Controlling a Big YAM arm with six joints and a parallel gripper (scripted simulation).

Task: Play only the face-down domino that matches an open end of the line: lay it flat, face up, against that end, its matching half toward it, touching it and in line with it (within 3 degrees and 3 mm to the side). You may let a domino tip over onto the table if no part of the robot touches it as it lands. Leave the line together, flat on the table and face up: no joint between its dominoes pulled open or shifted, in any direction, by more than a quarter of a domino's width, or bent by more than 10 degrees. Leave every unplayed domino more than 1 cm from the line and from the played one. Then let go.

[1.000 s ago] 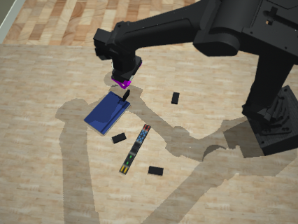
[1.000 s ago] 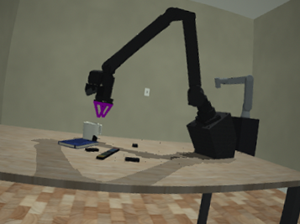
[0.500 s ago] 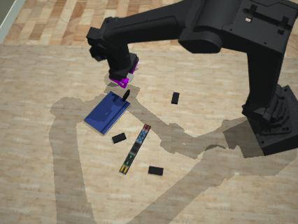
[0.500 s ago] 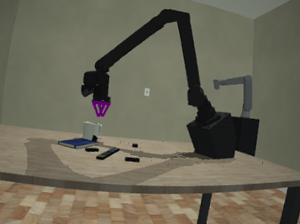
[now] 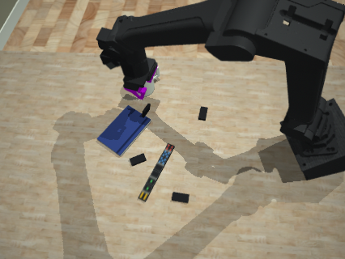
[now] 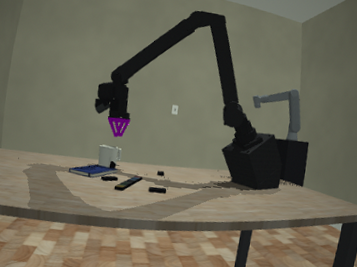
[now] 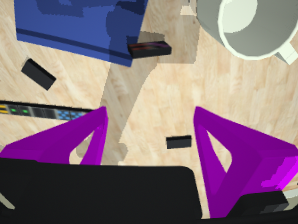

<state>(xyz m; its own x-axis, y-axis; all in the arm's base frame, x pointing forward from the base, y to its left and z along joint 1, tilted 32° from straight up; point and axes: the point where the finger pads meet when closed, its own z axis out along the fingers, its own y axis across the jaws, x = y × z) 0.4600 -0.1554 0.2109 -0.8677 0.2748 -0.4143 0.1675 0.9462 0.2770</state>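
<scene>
Now: hand 1 cm short of the black domino and 13 cm above it. Also, from my hand: white mug 4 cm ahead, 11 cm to the right, 11 cm below; blue book 8 cm ahead, 8 cm to the left, 15 cm below.
</scene>
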